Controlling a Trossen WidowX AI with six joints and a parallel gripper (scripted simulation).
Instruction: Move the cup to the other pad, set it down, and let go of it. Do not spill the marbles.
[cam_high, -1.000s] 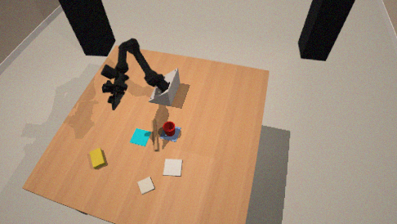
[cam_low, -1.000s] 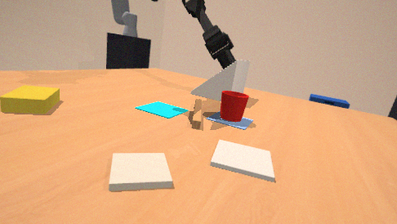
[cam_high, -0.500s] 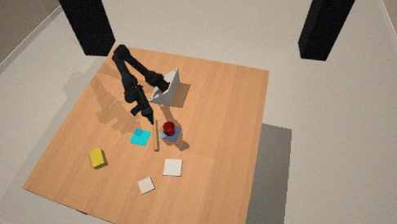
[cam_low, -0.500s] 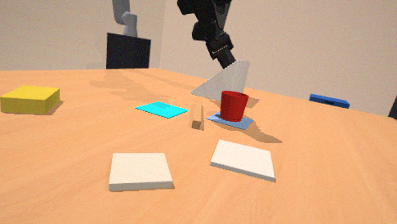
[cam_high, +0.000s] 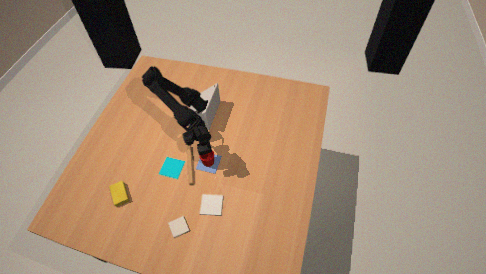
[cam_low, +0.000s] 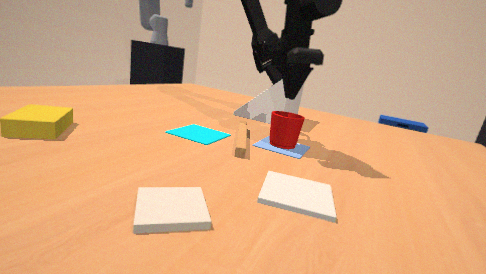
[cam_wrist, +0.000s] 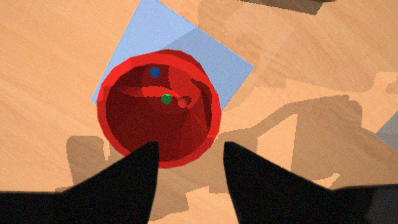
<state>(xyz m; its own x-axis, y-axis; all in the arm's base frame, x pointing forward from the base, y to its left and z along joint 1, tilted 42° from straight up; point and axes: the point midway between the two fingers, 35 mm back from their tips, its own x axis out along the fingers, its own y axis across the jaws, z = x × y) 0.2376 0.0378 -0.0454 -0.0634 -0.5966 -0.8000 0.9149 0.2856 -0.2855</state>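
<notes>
My gripper tip is now 7 cm above the red cup and 2 cm short of it. Also, from my gripper tip: green marble 9 cm below, 2 cm to the left, 2 cm ahead; low wooden bar 11 cm below, 8 cm to the right, 5 cm ahead; light blue pad 12 cm below, 2 cm ahead, 1 cm to the left.
</notes>
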